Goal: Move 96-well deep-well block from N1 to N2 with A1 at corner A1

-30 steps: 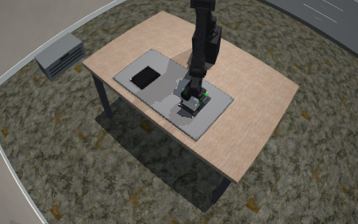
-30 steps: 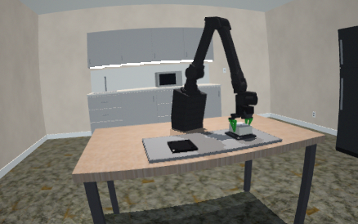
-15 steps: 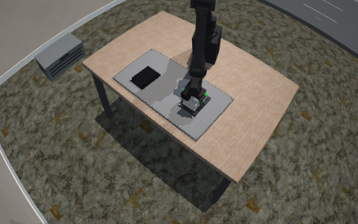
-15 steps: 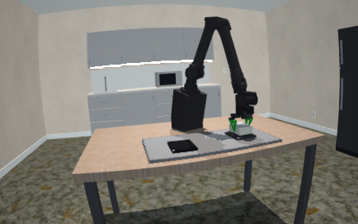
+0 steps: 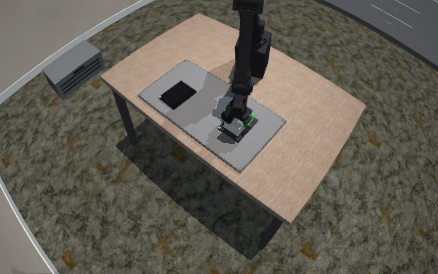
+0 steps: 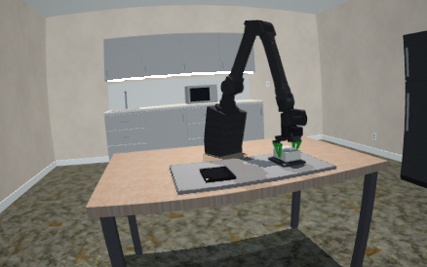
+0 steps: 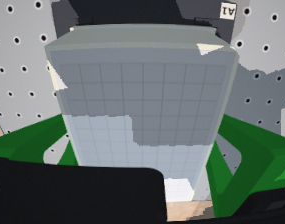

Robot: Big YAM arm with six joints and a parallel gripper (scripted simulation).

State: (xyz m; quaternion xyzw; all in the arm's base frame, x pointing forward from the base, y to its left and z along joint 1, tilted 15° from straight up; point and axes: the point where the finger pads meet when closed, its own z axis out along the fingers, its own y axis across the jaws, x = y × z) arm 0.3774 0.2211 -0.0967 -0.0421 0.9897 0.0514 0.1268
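Right now my hand is 10 mm below the deep-well block. Also, from my hand: black plate nest: 350 mm to the right, 70 mm ahead, 30 mm below.
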